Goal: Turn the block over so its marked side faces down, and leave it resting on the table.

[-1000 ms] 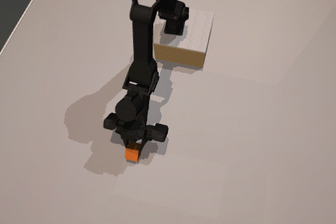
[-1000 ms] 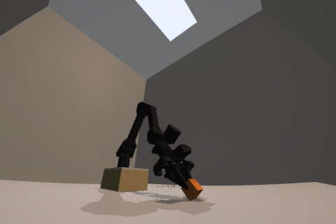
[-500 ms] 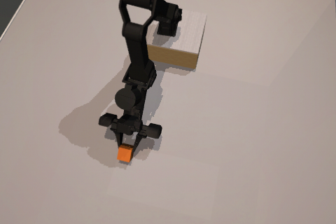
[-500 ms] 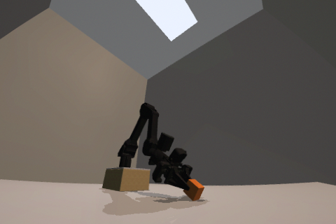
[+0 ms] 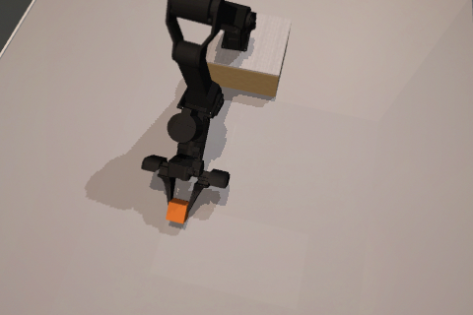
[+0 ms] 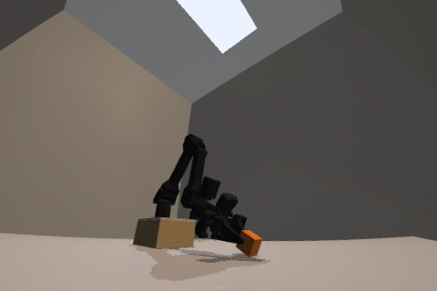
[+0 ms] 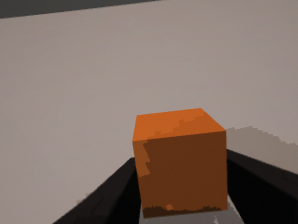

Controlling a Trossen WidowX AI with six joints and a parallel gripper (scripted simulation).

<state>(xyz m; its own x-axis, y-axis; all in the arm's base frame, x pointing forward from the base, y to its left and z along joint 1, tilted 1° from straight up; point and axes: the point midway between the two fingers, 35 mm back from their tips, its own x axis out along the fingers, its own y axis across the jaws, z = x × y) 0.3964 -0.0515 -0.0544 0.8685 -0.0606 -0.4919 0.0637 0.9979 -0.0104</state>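
Now: gripper tip 10 mm above the block.
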